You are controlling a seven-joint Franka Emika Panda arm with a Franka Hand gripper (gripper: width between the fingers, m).
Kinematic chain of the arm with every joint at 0, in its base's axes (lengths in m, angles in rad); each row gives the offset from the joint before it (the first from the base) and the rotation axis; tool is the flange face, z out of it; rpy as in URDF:
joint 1: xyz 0 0 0.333 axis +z
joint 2: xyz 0 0 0 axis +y
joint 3: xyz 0 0 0.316 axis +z
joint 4: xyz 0.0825 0 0 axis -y
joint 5: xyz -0.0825 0 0.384 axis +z
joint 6: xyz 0 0 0 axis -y
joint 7: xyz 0.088 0 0 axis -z
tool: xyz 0 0 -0.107 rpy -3.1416 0 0
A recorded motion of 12 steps. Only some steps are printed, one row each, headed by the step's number.
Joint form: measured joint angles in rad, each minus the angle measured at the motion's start. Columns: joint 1, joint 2, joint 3, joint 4, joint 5, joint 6, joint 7.
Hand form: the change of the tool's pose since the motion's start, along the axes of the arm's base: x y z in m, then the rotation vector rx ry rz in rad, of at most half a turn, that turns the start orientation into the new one. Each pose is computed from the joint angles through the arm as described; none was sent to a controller.
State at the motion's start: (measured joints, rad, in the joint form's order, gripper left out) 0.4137 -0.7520 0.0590 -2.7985 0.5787 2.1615 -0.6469
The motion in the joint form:
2: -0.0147 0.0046 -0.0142 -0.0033 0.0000 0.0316 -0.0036
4: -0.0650 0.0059 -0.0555 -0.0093 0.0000 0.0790 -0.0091
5: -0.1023 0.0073 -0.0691 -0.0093 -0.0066 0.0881 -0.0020
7: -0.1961 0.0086 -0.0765 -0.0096 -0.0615 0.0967 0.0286
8: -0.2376 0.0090 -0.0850 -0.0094 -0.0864 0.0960 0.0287
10: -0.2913 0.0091 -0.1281 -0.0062 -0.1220 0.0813 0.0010
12: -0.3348 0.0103 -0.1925 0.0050 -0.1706 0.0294 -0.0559
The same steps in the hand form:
2: 0.0076 -0.0090 -0.0001 0.0101 -0.0184 -0.0364
4: 0.0241 -0.0376 0.0013 0.0369 -0.0457 -0.1346
5: 0.0312 -0.0535 0.0017 0.0394 -0.0486 -0.1894
7: 0.0417 -0.0873 0.0012 -0.0013 -0.0575 -0.2925
8: 0.0452 -0.1039 0.0009 -0.0177 -0.0619 -0.3277
10: 0.0489 -0.1348 0.0006 -0.0239 -0.0635 -0.3651
12: 0.0482 -0.1674 -0.0005 -0.0271 -0.0490 -0.3604

